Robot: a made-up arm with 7 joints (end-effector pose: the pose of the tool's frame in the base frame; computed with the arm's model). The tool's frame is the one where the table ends. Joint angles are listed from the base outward.
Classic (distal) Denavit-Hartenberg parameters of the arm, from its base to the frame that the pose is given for. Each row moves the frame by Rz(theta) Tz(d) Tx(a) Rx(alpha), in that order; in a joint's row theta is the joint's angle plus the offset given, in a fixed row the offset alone. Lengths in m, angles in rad.
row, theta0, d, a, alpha
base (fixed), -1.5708, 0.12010, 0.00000, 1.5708
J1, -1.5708, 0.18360, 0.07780, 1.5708
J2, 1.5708, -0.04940, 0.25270, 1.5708
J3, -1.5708, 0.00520, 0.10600, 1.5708
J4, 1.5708, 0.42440, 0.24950, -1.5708
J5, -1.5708, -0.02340, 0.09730, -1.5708
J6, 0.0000, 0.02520, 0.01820, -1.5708
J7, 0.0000, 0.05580, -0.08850, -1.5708
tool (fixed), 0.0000, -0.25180, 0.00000, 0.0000
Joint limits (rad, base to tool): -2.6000..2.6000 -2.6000..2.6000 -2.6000..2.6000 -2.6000..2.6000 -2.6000..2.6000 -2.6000..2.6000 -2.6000..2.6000
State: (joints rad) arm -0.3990 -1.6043 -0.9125 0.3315 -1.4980 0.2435 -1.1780
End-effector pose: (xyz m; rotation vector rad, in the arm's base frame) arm 0.2134 0.3092 0.1978 0.1722 -1.6741 0.8086
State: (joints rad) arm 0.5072 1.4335 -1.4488 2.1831 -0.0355 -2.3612 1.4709
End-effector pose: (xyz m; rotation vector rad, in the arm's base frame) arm 0.1528 0.4318 0.1953 -1.7230 1.7758 1.9168
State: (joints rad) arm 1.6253 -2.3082 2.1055 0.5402 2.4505 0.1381 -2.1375
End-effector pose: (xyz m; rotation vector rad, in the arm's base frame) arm 0.4233 -0.2079 0.6989 -1.6264 2.5206 0.7125
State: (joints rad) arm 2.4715 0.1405 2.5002 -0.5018 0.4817 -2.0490 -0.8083
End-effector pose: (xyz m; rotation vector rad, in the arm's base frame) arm -1.2475 -0.1748 0.3213 -1.3974 0.0213 -1.0639
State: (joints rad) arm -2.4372 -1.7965 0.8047 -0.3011 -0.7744 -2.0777 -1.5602
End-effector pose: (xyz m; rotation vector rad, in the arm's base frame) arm -0.1963 0.6157 -0.1906 1.0399 0.9240 -0.3256
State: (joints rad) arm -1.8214 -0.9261 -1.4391 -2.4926 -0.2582 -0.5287 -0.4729
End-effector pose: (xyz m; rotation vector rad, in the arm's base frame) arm -0.5125 -0.3277 0.4139 -1.2306 -0.1337 -1.2053
